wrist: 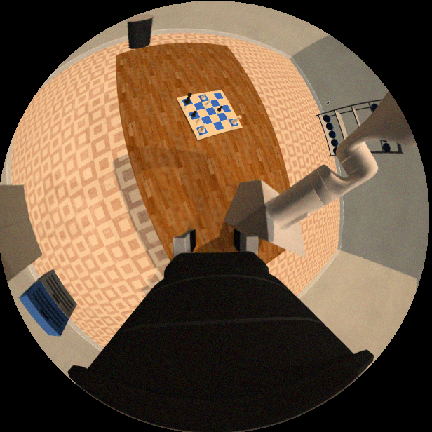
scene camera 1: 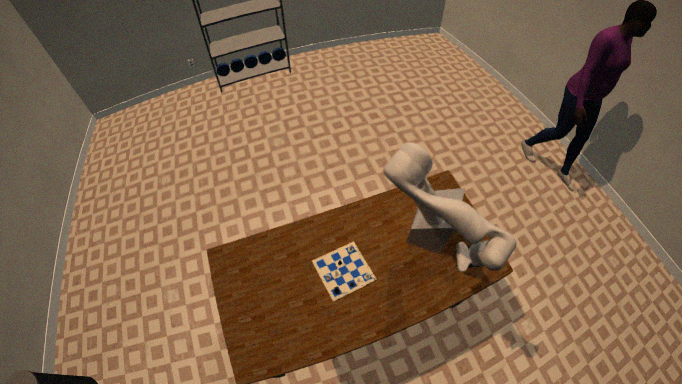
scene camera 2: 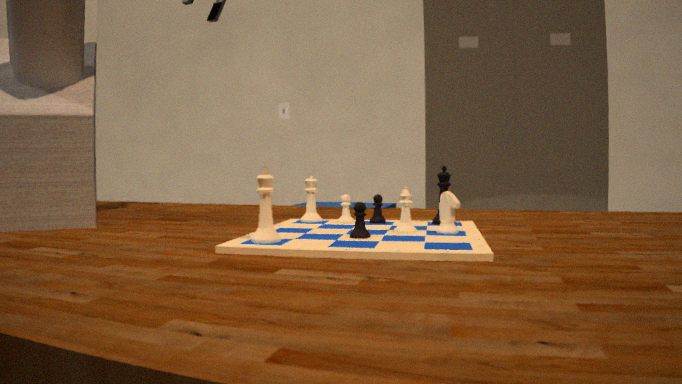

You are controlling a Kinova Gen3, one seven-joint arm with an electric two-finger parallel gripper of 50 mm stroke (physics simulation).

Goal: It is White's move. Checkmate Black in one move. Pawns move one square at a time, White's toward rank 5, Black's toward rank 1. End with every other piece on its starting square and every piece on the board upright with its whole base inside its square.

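Frame: origin at the arm's base, x right, y ahead, z up, level; centimetres.
Seen in the pictures: gripper, fingertip midpoint: (scene camera 2: 199, 12); arm's base, origin of the base link: (scene camera 1: 436, 216) (scene camera 2: 49, 71).
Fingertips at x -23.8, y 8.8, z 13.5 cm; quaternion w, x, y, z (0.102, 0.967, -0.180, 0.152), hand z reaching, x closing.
Observation:
Pixels of each thing's top centre, then the offset from my fingertips to it. Level surfaces: height alone.
- cream chessboard, middle of its top: (scene camera 2: 367, 231) (scene camera 1: 343, 270) dx +24.4, dy +34.6, dz -33.0 cm
- tall white king, middle of its top: (scene camera 2: 265, 166) dx +32.8, dy +27.7, dz -26.6 cm
- white crowned piece, middle of its top: (scene camera 2: 310, 175) dx +17.2, dy +26.3, dz -27.7 cm
- white pawn, middle of its top: (scene camera 2: 345, 194) dx +17.3, dy +30.5, dz -29.8 cm
- white piece with a pointed top, middle of its top: (scene camera 2: 405, 186) dx +23.9, dy +38.3, dz -28.6 cm
- white knight, middle of its top: (scene camera 2: 448, 191) dx +23.6, dy +42.4, dz -29.0 cm
- black king, middle of its top: (scene camera 2: 444, 166) dx +16.2, dy +41.4, dz -26.6 cm
- wooden table, its level: dz -33.7 cm
The blue and cream chessboard (scene camera 1: 328, 259) (scene camera 2: 350, 254) (wrist: 210, 128) lies on the table. A tall white king (scene camera 2: 265, 215) (wrist: 234, 121) stands on a corner square. A white crowned piece (scene camera 2: 311, 202) (wrist: 201, 130), a white pawn (scene camera 2: 345, 210), a white piece with a pointed top (scene camera 2: 405, 212) and a white knight (scene camera 2: 448, 215) stand upright. The black king (scene camera 2: 443, 187) (wrist: 188, 98) is on another corner square, partly behind the knight in scene camera 2. Two black pawns (scene camera 2: 359, 221) (scene camera 2: 378, 210) stand upright. My gripper (wrist: 214, 237) is open and empty, high above and away from the board.
The wooden table (scene camera 1: 260, 310) (scene camera 2: 350, 310) (wrist: 160, 75) carries my arm's pale base block (scene camera 2: 45, 170) (wrist: 245, 200) beyond one side of the board. A shelf rack (scene camera 1: 245, 12) stands by the wall. A person (scene camera 1: 600, 70) and a dark bin (wrist: 139, 32) are off the table.

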